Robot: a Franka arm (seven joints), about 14 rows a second.
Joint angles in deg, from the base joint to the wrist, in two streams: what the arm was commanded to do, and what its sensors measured. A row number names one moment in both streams.
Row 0, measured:
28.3, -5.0, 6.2, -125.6, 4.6, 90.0, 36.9
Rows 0 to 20, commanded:
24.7, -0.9, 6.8, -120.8, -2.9, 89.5, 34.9
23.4, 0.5, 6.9, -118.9, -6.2, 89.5, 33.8
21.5, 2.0, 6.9, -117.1, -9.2, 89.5, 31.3
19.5, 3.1, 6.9, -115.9, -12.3, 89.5, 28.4
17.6, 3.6, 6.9, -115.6, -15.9, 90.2, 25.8
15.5, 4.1, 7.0, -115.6, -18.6, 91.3, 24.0
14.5, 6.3, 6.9, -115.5, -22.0, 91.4, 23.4
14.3, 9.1, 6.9, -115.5, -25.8, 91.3, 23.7
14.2, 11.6, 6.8, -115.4, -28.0, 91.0, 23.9
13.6, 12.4, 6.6, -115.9, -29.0, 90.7, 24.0
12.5, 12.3, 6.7, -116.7, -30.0, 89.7, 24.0
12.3, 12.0, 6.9, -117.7, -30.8, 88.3, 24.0
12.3, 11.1, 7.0, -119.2, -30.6, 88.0, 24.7
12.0, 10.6, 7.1, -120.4, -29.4, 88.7, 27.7
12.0, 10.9, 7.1, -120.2, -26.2, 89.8, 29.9
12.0, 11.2, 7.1, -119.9, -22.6, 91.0, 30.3
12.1, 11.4, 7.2, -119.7, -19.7, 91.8, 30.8
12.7, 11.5, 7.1, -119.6, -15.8, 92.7, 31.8
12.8, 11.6, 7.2, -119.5, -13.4, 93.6, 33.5
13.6, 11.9, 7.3, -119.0, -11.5, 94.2, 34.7
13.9, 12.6, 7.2, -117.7, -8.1, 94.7, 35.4
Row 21, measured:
13.6, 12.5, 6.7, -118.3, -13.3, 93.2, 33.7
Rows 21 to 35, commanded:
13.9, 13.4, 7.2, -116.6, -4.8, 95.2, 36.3
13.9, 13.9, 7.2, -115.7, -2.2, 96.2, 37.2
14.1, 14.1, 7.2, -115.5, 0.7, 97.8, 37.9
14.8, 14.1, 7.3, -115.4, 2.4, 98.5, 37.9
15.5, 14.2, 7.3, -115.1, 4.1, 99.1, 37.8
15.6, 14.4, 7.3, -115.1, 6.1, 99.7, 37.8
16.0, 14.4, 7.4, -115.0, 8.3, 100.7, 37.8
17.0, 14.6, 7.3, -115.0, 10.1, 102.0, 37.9
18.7, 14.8, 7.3, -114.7, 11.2, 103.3, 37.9
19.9, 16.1, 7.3, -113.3, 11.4, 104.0, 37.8
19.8, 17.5, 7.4, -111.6, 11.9, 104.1, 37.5
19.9, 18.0, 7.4, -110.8, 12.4, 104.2, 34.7
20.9, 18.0, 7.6, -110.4, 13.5, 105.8, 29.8
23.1, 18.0, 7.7, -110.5, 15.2, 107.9, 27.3
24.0, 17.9, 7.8, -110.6, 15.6, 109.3, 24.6
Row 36, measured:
22.3, 16.5, 7.1, -111.9, 13.2, 106.9, 30.2
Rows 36 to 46, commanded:
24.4, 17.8, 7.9, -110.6, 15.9, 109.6, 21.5
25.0, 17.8, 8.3, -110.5, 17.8, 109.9, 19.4
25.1, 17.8, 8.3, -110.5, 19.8, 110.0, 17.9
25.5, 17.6, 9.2, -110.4, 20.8, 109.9, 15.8
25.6, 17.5, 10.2, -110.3, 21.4, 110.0, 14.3
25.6, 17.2, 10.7, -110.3, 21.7, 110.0, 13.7
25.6, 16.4, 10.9, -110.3, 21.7, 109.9, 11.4
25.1, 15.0, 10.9, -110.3, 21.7, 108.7, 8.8
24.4, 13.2, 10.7, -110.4, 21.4, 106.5, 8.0
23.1, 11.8, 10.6, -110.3, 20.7, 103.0, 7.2
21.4, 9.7, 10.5, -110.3, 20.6, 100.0, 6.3
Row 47, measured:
24.7, 14.3, 10.3, -109.7, 20.0, 105.0, 10.0
